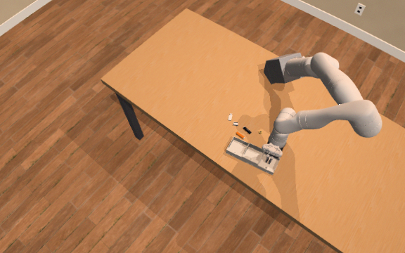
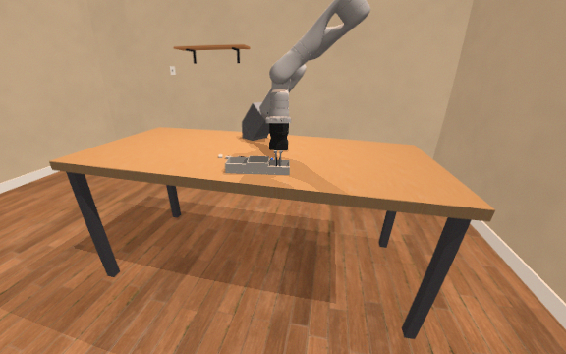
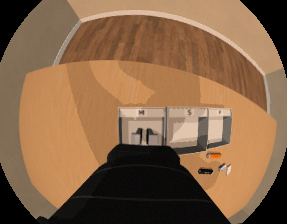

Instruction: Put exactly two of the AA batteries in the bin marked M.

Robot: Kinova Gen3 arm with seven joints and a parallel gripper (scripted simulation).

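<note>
My gripper is now 80 mm past the blue battery, 50 mm to the left of it and 30 mm above it. From my hand the other things lie so: grey three-compartment bin tray (30 mm ahead, 80 mm to the right, 10 mm below); tiny yellowish thing (110 mm behind, 130 mm to the right, 30 mm below); orange battery (30 mm behind, 190 mm to the right, 30 mm below).
</note>
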